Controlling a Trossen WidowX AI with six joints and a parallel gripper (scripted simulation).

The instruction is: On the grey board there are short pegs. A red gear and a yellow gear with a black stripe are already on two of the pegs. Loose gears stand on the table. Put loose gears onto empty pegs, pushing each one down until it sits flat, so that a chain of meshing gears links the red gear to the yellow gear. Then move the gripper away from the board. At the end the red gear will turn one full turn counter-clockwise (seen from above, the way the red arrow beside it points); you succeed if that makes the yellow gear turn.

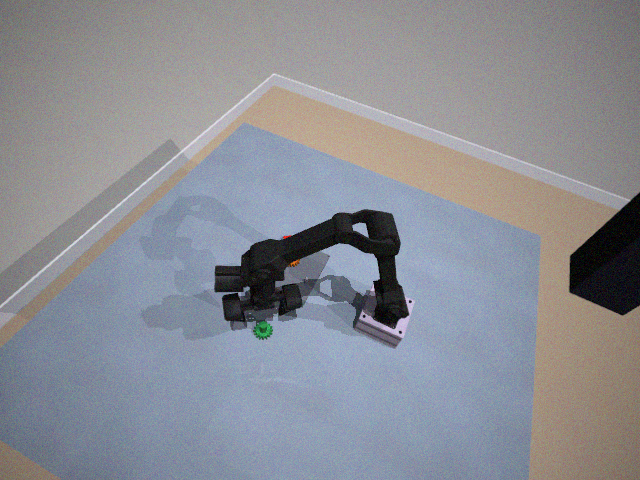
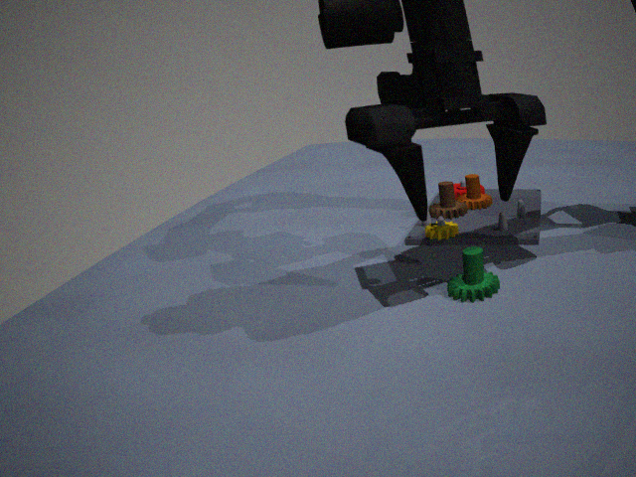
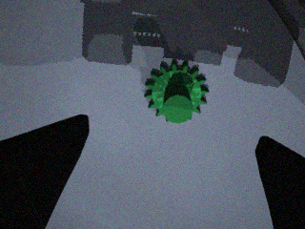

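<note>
Now: the green gear 6 cm below my gripper tip. Round my gripper tip: yellow gear 13 cm to the right, 6 cm below, 6 cm ahead; then orange gear 24 cm to the right, 5 cm below, 4 cm ahead; then red gear 29 cm to the right, 7 cm ahead, 6 cm below.
</note>
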